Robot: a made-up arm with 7 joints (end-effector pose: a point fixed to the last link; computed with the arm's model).
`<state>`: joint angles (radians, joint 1 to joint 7).
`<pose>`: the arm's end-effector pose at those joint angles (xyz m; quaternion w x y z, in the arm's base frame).
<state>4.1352 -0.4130 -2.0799 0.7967 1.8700 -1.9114 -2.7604</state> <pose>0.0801 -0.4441 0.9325 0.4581 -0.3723 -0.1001 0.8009</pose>
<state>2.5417 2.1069 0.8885 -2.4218 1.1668 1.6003 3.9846</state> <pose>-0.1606 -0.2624 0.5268 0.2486 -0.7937 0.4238 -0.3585</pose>
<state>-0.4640 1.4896 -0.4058 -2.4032 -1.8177 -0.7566 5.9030</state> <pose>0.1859 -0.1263 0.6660 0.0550 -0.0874 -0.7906 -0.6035</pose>
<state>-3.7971 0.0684 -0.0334 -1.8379 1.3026 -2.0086 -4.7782</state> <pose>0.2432 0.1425 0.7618 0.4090 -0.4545 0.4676 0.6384</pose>
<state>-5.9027 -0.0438 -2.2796 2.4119 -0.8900 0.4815 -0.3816</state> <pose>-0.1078 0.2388 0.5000 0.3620 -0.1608 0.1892 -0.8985</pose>
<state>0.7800 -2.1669 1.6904 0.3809 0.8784 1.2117 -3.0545</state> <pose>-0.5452 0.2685 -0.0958 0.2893 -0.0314 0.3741 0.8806</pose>
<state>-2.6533 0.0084 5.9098 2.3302 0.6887 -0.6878 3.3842</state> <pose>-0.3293 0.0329 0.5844 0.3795 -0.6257 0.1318 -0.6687</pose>
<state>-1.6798 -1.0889 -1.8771 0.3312 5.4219 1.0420 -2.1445</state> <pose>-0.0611 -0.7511 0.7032 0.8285 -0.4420 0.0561 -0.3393</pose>
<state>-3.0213 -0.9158 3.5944 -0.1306 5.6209 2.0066 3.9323</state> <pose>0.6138 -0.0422 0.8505 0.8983 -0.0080 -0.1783 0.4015</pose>
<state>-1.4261 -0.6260 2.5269 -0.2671 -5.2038 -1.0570 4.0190</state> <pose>-0.0781 -0.3466 1.1499 0.2249 0.9501 0.0321 -0.2137</pose>
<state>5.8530 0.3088 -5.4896 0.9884 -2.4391 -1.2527 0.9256</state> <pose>0.4632 -0.1320 0.9154 0.7987 -0.5382 0.0072 0.2689</pose>
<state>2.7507 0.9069 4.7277 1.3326 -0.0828 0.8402 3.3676</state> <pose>-0.1942 -0.5148 0.6887 0.5912 0.0548 -0.5853 -0.5521</pose>
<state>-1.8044 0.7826 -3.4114 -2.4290 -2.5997 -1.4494 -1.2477</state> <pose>-0.1975 0.2926 0.3716 0.3896 -0.2841 0.6217 -0.6173</pose>
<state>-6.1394 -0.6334 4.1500 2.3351 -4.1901 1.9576 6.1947</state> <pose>-0.1533 0.2777 0.5679 0.2357 0.5802 -0.7723 0.1066</pose>
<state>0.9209 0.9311 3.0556 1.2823 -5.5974 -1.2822 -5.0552</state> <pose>0.1053 -0.2663 1.0474 0.4717 -0.8294 -0.2288 -0.1931</pose>
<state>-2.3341 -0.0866 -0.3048 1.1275 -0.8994 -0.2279 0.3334</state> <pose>-0.2789 0.1853 1.0752 0.3399 0.0221 0.8983 -0.2775</pose>
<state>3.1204 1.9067 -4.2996 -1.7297 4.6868 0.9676 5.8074</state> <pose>-0.2663 -0.3355 0.1014 0.7982 -0.1984 -0.1320 0.5532</pose>
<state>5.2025 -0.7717 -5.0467 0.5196 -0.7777 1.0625 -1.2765</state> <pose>-0.0024 -0.4952 1.0309 0.3316 -0.3125 -0.8569 0.2409</pose>
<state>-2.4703 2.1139 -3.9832 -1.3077 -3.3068 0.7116 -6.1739</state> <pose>-0.4161 -0.0747 -0.0542 0.7207 -0.5649 -0.2620 -0.3046</pose>
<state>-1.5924 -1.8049 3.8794 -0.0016 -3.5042 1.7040 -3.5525</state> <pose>0.0486 -0.7695 0.3282 0.0615 0.8451 -0.4998 -0.1794</pose>
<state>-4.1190 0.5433 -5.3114 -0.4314 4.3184 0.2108 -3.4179</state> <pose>-0.0678 -0.3570 1.1780 0.2265 -0.3634 -0.8733 -0.2322</pose>
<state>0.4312 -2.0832 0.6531 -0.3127 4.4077 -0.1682 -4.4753</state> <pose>-0.5983 0.3217 -0.1040 0.0527 -0.3177 0.1859 -0.9283</pose>
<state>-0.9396 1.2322 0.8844 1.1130 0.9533 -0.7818 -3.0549</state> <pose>0.6237 0.3986 0.3947 0.2637 -0.1554 -0.4927 0.8146</pose>
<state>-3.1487 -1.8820 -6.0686 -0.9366 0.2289 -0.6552 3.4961</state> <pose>0.4954 -0.0573 -0.1228 0.2873 -0.1967 -0.1265 -0.9288</pose>
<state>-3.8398 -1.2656 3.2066 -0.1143 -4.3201 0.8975 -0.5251</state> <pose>0.6282 0.4467 0.7411 0.1480 0.7104 -0.5299 -0.4389</pose>
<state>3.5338 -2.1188 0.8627 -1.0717 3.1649 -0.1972 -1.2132</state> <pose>0.2901 -0.4038 -0.1424 0.4735 -0.1927 0.2852 0.8107</pose>
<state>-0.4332 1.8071 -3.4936 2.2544 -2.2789 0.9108 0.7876</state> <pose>0.3156 -0.0345 0.6716 0.1989 -0.7431 0.4592 0.4442</pose>
